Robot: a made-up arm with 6 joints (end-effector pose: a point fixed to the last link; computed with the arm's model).
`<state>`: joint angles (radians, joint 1 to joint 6).
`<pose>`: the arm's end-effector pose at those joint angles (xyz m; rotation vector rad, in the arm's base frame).
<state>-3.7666 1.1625 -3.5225 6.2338 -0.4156 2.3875</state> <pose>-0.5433 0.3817 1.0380 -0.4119 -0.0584 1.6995</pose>
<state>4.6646 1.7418 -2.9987 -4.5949 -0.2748 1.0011</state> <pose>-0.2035 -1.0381 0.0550 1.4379 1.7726 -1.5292</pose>
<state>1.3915 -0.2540 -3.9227 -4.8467 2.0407 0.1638</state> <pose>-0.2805 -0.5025 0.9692 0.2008 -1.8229 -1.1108</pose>
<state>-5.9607 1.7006 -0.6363 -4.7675 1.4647 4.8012</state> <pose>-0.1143 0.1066 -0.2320 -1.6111 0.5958 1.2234</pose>
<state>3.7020 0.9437 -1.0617 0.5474 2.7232 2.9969</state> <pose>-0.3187 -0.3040 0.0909 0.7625 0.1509 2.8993</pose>
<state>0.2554 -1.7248 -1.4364 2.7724 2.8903 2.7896</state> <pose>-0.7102 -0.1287 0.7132 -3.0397 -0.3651 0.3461</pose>
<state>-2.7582 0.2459 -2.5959 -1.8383 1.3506 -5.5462</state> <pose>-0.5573 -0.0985 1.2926 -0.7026 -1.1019 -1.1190</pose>
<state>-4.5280 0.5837 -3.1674 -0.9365 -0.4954 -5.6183</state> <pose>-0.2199 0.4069 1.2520 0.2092 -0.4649 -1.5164</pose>
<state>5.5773 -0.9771 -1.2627 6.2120 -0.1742 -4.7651</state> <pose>0.0176 -0.0017 1.2295 -0.4523 0.8085 -2.2637</pose>
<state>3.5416 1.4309 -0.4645 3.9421 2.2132 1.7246</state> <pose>-0.2156 0.0582 -0.2017 1.5932 -1.2172 -1.6143</pose>
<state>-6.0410 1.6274 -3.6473 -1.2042 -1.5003 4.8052</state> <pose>0.6711 0.3185 0.5325 -1.2024 0.5582 1.3410</pose>
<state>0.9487 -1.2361 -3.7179 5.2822 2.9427 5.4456</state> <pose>-0.3420 -0.6875 0.4140 -1.4080 -0.4019 -1.8338</pose>
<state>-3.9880 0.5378 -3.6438 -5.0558 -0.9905 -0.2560</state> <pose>0.0417 0.2243 1.1522 -0.3357 0.9200 0.0983</pose>
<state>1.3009 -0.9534 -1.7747 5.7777 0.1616 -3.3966</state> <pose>-0.1030 -0.2044 1.3383 -0.4408 0.3557 0.5098</pose>
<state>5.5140 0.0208 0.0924 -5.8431 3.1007 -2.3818</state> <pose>0.0763 -0.0002 0.4011 0.0248 0.0748 -0.4483</pose>
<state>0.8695 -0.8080 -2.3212 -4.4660 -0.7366 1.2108</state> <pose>-0.0714 -0.3685 1.2242 0.5519 0.5177 0.7160</pose>
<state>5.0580 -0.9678 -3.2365 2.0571 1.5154 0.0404</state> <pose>-0.2064 0.9492 0.7862 1.7314 1.7762 1.6424</pose>
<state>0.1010 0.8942 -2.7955 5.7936 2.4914 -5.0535</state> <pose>0.8558 -0.0009 0.6311 1.8540 -1.6132 -0.2634</pose>
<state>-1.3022 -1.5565 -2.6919 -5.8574 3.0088 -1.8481</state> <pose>-0.1512 0.7629 0.5804 1.6821 0.9265 -0.2382</pose>
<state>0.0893 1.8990 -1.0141 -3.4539 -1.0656 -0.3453</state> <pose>-0.0079 -0.0591 -0.1614 0.5779 -1.0839 -0.1931</pose>
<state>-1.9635 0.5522 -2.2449 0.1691 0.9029 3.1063</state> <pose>-0.3703 -0.9139 0.8049 2.0652 1.3588 -0.7483</pose>
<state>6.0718 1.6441 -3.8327 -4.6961 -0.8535 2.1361</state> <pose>0.7395 -0.3544 0.5874 1.0679 0.5281 -0.0813</pose>
